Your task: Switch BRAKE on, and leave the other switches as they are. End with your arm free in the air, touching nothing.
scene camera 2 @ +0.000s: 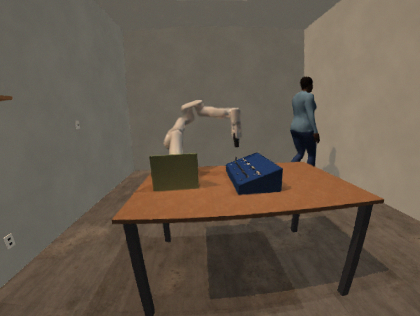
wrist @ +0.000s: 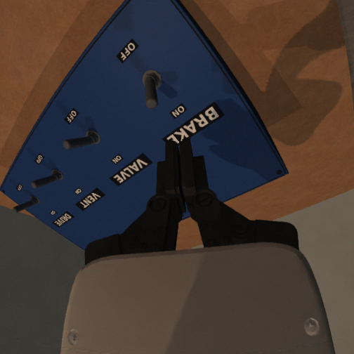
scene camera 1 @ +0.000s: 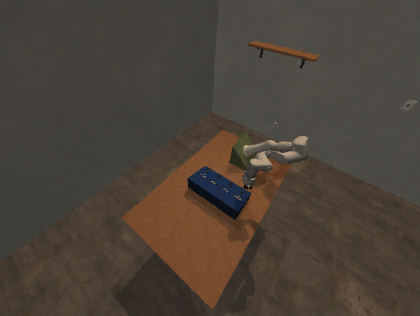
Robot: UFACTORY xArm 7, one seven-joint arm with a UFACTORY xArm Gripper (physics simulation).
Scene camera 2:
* blue switch box: 264, 176
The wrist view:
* gripper: 180, 154
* blue switch box: 101, 188
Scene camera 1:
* blue switch box: 229, 199
